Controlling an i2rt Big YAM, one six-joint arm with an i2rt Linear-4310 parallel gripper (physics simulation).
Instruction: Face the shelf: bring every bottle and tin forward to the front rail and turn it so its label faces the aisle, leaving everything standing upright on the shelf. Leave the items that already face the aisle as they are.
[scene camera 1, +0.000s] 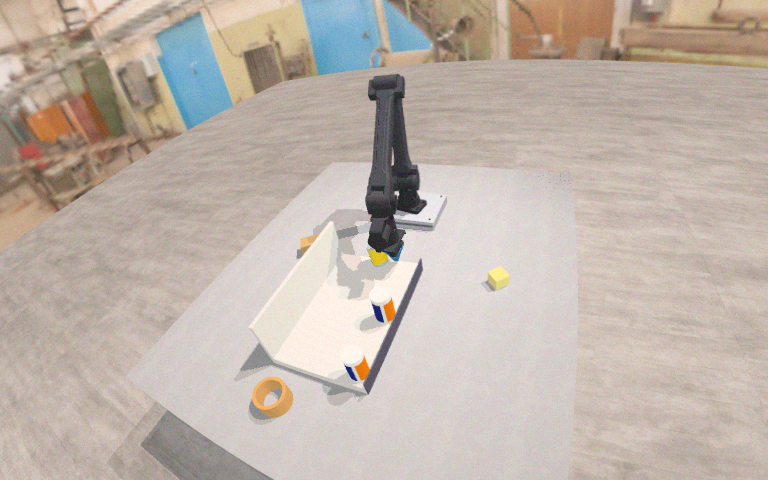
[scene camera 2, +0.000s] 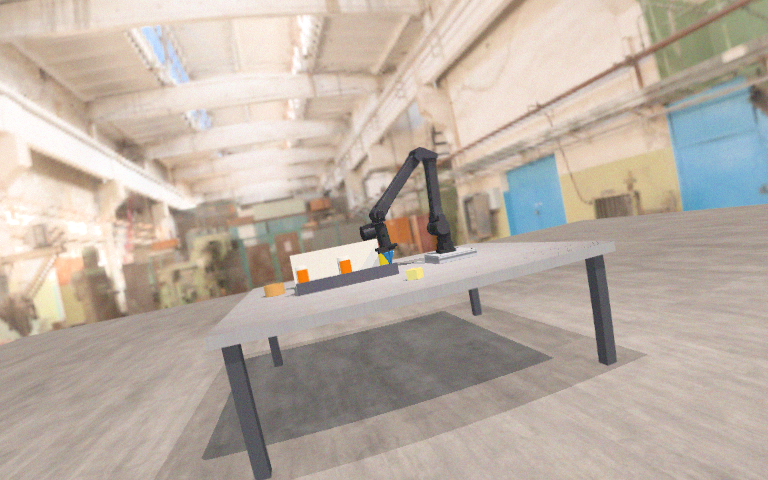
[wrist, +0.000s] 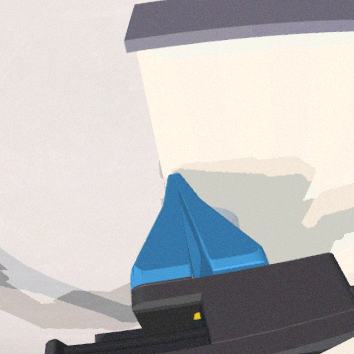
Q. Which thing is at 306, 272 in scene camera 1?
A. A shelf back wall.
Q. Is my gripper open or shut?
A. Shut.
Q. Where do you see a dark front rail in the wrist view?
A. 143, 32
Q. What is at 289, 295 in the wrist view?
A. My gripper.
